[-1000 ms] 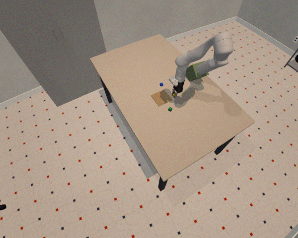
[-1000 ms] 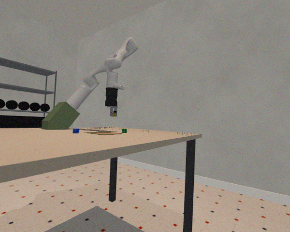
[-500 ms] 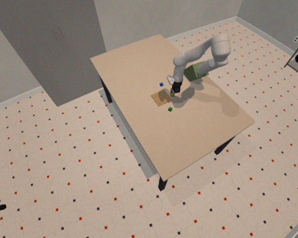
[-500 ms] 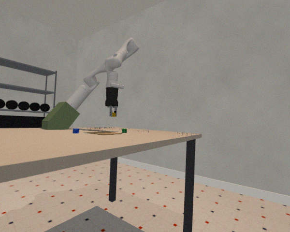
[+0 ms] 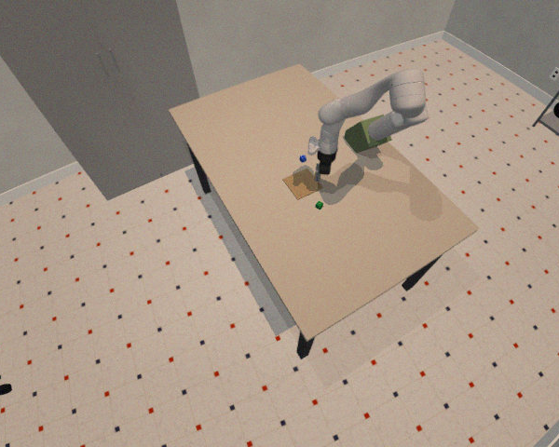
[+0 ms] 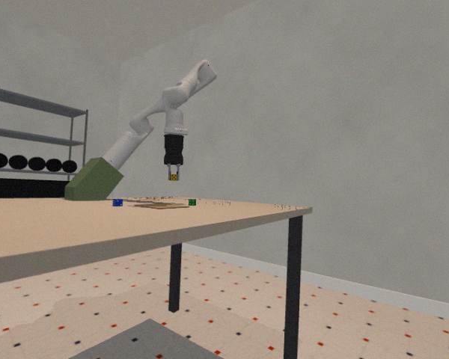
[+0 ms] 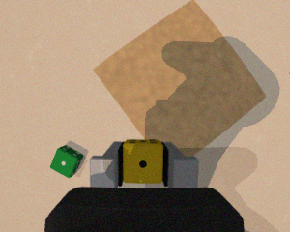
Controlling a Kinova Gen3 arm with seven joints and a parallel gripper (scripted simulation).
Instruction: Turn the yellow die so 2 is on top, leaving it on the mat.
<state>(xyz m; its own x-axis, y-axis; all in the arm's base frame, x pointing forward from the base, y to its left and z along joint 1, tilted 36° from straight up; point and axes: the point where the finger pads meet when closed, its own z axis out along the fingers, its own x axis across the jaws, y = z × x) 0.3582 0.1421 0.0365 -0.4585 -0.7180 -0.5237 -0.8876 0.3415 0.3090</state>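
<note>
Now: hand 11 cm above the brown mat, 7 cm to the left of it and 4 cm short of it. The rest, counted from my hand: blue die: 21 cm to the right, 10 cm below, 2 cm behind; yellow die: 1 cm below; green die: 10 cm below, 8 cm to the left, 2 cm ahead.
</note>
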